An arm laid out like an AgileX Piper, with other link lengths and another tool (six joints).
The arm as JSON. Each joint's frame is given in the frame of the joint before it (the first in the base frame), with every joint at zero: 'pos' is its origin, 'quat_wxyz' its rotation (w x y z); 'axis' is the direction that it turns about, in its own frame. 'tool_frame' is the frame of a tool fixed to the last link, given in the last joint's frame.
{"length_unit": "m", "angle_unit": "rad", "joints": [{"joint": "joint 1", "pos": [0.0, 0.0, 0.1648], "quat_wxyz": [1.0, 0.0, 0.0, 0.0], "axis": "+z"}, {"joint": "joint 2", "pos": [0.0, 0.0, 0.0], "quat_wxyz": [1.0, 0.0, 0.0, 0.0], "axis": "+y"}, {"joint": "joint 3", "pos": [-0.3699, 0.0, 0.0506], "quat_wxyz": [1.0, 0.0, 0.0, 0.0], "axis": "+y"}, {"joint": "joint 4", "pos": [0.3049, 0.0, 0.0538], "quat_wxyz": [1.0, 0.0, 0.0, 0.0], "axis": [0.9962, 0.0, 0.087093]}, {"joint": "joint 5", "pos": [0.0, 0.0, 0.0], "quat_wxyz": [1.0, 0.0, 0.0, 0.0], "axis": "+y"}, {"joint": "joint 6", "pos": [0.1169, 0.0, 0.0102], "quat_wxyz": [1.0, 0.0, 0.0, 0.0], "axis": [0.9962, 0.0, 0.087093]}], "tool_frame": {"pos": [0.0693, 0.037, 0.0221], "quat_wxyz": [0.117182, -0.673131, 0.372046, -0.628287]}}
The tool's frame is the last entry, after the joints.
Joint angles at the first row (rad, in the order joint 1, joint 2, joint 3, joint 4, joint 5, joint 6):
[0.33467, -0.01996, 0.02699, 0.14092, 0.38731, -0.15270]
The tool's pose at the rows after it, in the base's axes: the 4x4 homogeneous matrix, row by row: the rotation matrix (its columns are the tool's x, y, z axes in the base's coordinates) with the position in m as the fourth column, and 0 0 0 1 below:
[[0.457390, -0.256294, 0.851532, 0.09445], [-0.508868, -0.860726, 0.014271, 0.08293], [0.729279, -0.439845, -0.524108, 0.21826], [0, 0, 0, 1]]
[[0.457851, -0.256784, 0.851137, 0.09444], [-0.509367, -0.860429, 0.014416, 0.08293], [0.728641, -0.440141, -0.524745, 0.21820], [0, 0, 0, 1]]
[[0.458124, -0.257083, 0.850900, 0.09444], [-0.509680, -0.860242, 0.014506, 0.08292], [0.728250, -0.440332, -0.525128, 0.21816], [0, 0, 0, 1]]
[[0.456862, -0.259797, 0.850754, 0.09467], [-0.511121, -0.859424, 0.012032, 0.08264], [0.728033, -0.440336, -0.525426, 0.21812], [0, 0, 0, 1]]
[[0.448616, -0.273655, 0.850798, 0.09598], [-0.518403, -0.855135, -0.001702, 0.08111], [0.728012, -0.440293, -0.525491, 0.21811], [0, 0, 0, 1]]
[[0.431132, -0.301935, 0.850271, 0.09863], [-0.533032, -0.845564, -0.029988, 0.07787], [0.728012, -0.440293, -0.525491, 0.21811], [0, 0, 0, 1]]
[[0.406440, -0.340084, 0.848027, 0.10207], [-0.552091, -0.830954, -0.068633, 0.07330], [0.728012, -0.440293, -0.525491, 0.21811], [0, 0, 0, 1]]
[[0.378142, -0.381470, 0.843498, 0.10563], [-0.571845, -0.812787, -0.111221, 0.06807], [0.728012, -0.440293, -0.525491, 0.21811], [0, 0, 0, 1]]
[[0.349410, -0.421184, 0.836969, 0.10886], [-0.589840, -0.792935, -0.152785, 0.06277], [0.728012, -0.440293, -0.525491, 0.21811], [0, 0, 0, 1]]
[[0.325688, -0.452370, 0.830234, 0.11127], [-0.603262, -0.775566, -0.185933, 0.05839], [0.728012, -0.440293, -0.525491, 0.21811], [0, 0, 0, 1]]
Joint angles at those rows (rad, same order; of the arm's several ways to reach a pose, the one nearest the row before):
[0.33465, -0.01999, 0.02697, 0.14096, 0.38874, -0.15186]
[0.33459, -0.01996, 0.02698, 0.14112, 0.38919, -0.15119]
[0.33472, -0.01993, 0.02701, 0.14080, 0.38941, -0.15035]
[0.33179, -0.01995, 0.02699, 0.14077, 0.38973, -0.15008]
[0.31550, -0.01998, 0.02697, 0.14111, 0.38988, -0.15043]
[0.28234, -0.01993, 0.02698, 0.14092, 0.38981, -0.15023]
[0.23688, -0.01994, 0.02698, 0.14080, 0.38982, -0.15011]
[0.18655, -0.01993, 0.02698, 0.14077, 0.38981, -0.15008]
[0.13700, -0.01998, 0.02697, 0.14098, 0.38988, -0.15030]
[0.09729, -0.01998, 0.02697, 0.14085, 0.38987, -0.15017]

